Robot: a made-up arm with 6 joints.
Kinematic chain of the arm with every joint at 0, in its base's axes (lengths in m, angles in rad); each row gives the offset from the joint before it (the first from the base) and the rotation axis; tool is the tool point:
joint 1: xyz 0 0 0.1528 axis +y
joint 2: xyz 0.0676 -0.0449 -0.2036 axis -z
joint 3: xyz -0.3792 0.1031 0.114 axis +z
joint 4: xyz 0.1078 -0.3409 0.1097 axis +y
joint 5: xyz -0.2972 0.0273 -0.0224 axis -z
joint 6: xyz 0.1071 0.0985 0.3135 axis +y
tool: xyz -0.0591 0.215 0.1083
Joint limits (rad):
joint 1: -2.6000..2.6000
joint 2: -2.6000..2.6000
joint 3: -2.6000..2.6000
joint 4: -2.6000..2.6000
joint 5: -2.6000..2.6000
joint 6: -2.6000..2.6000
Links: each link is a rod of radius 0.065 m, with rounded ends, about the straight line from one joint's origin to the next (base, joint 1, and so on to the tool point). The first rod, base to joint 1, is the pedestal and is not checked.
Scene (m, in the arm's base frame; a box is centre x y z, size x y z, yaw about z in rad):
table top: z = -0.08
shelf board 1: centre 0.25 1 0.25 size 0.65 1.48 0.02 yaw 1.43
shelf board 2: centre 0.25 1 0.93 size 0.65 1.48 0.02 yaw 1.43
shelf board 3: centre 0.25 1 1.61 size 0.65 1.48 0.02 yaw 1.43
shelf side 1: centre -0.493 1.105 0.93 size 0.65 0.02 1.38 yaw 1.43
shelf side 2: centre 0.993 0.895 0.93 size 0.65 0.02 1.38 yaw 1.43
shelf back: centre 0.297 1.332 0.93 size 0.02 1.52 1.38 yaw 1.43
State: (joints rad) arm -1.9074 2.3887 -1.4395 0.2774 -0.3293 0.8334
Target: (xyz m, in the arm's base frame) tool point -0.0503 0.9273 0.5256
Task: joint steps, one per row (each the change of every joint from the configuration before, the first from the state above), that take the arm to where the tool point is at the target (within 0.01 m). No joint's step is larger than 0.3 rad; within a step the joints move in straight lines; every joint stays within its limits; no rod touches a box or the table.
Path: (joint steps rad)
1: 0.1076 -0.0303 -0.1398 0.2679 -0.0877 -0.0395
2: 0.1076 -0.0303 -0.1398 0.2678 -0.0877 -0.0395
3: 0.1077 -0.0303 -0.1398 0.2679 -0.0878 -0.0394
4: 0.1076 -0.0303 -0.1397 0.2678 -0.0877 -0.0395
5: 0.1076 -0.0303 -0.1398 0.2679 -0.0877 -0.0395
6: 0.1076 -0.0303 -0.1398 0.2678 -0.0877 -0.0395
7: 0.1077 -0.0303 -0.1398 0.2679 -0.0877 -0.0395

